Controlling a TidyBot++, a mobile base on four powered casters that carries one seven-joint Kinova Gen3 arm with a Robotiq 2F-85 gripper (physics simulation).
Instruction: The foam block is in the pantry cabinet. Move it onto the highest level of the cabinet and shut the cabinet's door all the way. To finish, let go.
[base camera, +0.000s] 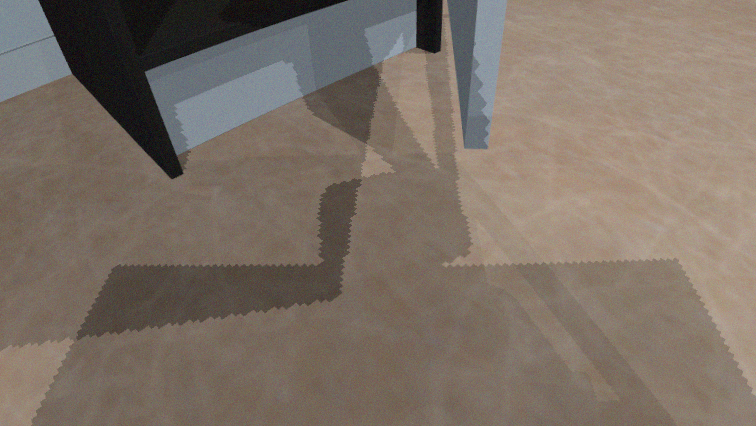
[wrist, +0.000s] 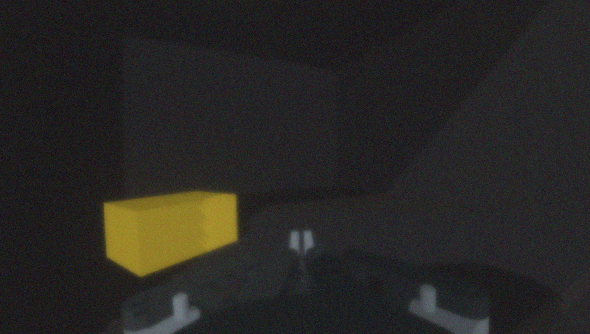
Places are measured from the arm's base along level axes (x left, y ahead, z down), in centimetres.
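Pixels of known places: gripper, fingertip midpoint: (wrist: 301, 245).
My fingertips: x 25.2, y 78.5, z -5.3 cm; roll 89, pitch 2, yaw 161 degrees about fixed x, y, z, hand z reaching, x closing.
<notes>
Ahead of a thing's pixels: the offset from my fingertips to its middle. "spot": to the spot under its first point. Level surfaces: height alone.
The yellow foam block {dx +11.9, dy +0.3, dz -0.4 cm} (wrist: 172, 232) lies inside the dark cabinet, left of the fingertips in the wrist view. My gripper (wrist: 301, 245) is shut and empty, with its tips together to the right of the block and apart from it. In the base camera view, the lower part of the black cabinet (base camera: 113, 89) stands at the upper left. Its grey-blue door {spot: dx -30.3, dy -37.9, dz +24.9 cm} (base camera: 468, 79) stands open at the cabinet's right side. The cabinet's upper levels are out of the base camera view, and which level the block lies on cannot be told.
A grey-blue panel (base camera: 238, 111) runs below the cabinet's bottom board. A light blue surface (base camera: 26, 63) stands behind the cabinet at the far left. Shadows lie across the brown floor {dz +45.1 cm} (base camera: 608, 158) in front of the cabinet. Dark inner walls (wrist: 225, 120) surround the gripper in the wrist view.
</notes>
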